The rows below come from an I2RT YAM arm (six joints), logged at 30 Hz.
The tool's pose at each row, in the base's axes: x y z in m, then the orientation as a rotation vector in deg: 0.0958, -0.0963, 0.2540, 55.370, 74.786, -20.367; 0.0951, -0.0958, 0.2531, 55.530, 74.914, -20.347; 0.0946, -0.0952, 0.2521, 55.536, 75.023, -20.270; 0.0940, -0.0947, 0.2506, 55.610, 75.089, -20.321; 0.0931, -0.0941, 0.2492, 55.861, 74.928, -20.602; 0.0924, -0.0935, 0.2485, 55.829, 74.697, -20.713; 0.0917, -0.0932, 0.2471, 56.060, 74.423, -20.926; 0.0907, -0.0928, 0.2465, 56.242, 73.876, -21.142; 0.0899, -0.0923, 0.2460, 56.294, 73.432, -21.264; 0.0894, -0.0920, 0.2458, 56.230, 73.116, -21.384
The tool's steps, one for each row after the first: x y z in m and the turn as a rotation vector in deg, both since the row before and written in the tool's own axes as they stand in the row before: 0.0008, -0.0006, -0.0008, 0.112, 0.166, 0.029; 0.0010, -0.0004, -0.0007, -0.034, 0.118, 0.001; 0.0014, -0.0007, -0.0007, 0.086, 0.064, -0.027; 0.0012, -0.0008, -0.0010, 0.336, -0.143, 0.017; 0.0006, -0.0004, -0.0009, 0.030, -0.240, 0.021; 0.0012, -0.0009, -0.0006, 0.279, -0.223, 0.100; 0.0004, -0.0007, -0.0009, 0.234, -0.469, 0.199; 0.0004, -0.0005, -0.0009, 0.091, -0.395, 0.151; 0.0001, -0.0003, -0.0005, 0.009, -0.325, 0.041
